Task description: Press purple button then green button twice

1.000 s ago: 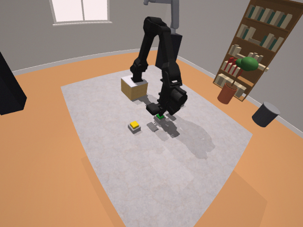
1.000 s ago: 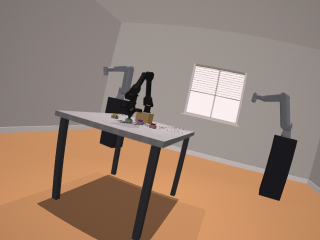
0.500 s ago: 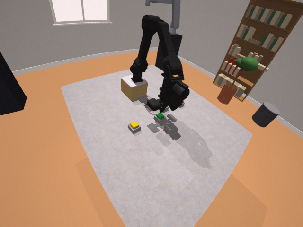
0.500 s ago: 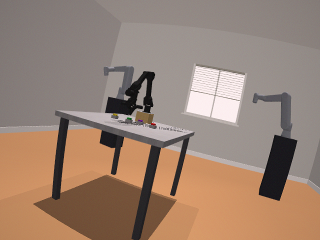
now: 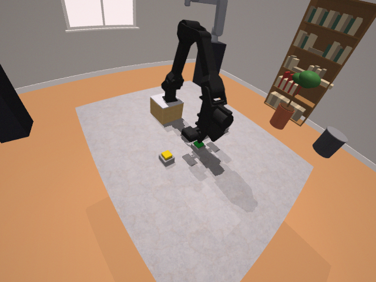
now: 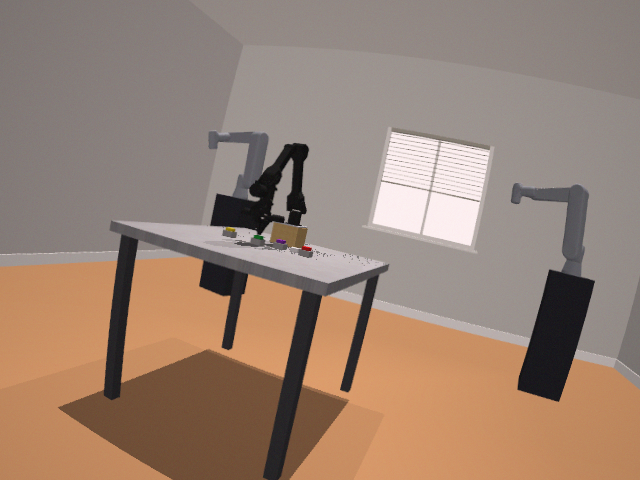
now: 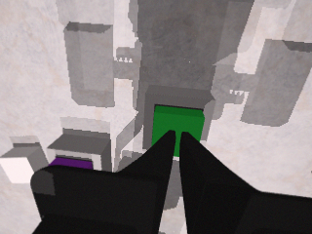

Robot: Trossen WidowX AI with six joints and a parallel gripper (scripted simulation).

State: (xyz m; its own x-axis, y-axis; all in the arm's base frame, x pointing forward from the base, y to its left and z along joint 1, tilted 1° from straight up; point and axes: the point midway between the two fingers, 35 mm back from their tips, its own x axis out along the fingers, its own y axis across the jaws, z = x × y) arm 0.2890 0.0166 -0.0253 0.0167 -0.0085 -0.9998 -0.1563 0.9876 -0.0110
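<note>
Now: the purple button 7 cm behind my gripper tip, 7 cm to the left of it and 1 cm below it. The rest, counted from my gripper tip: yellow button: 16 cm to the right, 1 cm below; small white block: 10 cm behind, 13 cm to the left, 3 cm below; green button: 1 cm below.
</note>
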